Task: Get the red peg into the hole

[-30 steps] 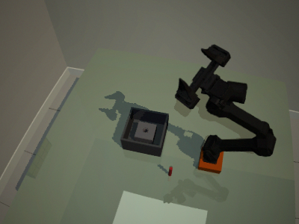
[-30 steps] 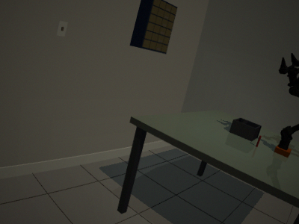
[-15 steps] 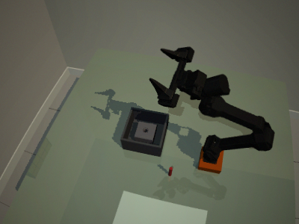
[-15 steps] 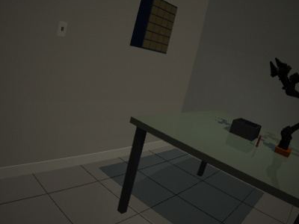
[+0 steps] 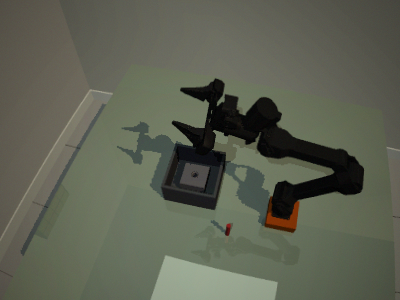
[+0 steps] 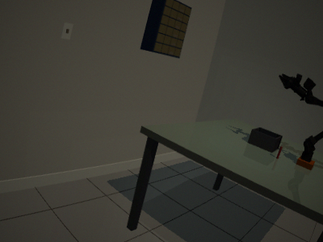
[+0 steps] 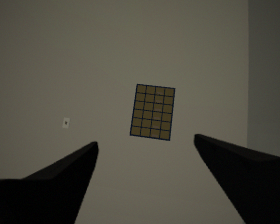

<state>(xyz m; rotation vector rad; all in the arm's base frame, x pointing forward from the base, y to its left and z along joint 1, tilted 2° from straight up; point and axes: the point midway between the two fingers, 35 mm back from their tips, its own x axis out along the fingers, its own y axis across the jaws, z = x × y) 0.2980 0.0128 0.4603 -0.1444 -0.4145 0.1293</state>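
Right now the red peg is 46 cm below my gripper tip, 17 cm behind it and 9 cm to the left of it. From my gripper tip the other things lie so: dark box: 48 cm below, 8 cm to the right, 1 cm behind; grey plate: 46 cm below, 8 cm to the right, 1 cm behind.
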